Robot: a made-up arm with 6 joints.
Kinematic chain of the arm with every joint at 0, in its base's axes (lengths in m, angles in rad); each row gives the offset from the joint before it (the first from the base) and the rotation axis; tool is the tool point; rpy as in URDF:
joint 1: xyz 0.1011 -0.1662 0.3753 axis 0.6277 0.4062 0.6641
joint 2: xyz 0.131 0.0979 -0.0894 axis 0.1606 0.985 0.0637
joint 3: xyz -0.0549 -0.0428 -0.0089 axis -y
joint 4: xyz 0.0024 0.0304 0 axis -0.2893 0.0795 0.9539
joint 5: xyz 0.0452 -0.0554 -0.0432 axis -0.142 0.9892 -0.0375
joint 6: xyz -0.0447 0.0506 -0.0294 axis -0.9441 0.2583 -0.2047
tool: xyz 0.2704 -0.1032 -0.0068 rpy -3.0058 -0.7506 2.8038
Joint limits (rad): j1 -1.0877..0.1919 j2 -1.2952..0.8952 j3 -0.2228..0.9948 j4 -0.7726..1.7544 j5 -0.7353..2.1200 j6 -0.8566..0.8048
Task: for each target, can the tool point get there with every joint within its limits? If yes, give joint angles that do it. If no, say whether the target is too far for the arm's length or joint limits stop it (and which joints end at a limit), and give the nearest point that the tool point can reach.
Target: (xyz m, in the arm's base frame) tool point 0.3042 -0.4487 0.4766
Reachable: yes | joints -0.9412 0.0403 0.8698 -0.2895 0.8258 0.5886
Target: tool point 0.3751 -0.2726 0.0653
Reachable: yes | joints -0.7153 0.5910 0.0140 0.8805 0.5810 -0.3514
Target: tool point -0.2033 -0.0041 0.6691
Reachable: no: joint limits stop it (at a limit: joint 1, joint 2, joint 3) | nearest point 0.0230 -0.0332 0.4654 | short by 0.306 m
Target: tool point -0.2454 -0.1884 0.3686
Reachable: no: joint limits stop it (at a limit: joint 1, joint 2, joint 3, joint 4) | nearest point -0.0954 -0.1453 0.3317 | short by 0.160 m
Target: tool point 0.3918 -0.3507 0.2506
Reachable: yes | joints -0.2927 0.1648 0.2676 -0.2614 0.2566 0.5302
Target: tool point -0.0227 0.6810 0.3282
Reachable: no: too far | nearest point 0.0830 0.2091 0.2873 | short by 0.485 m
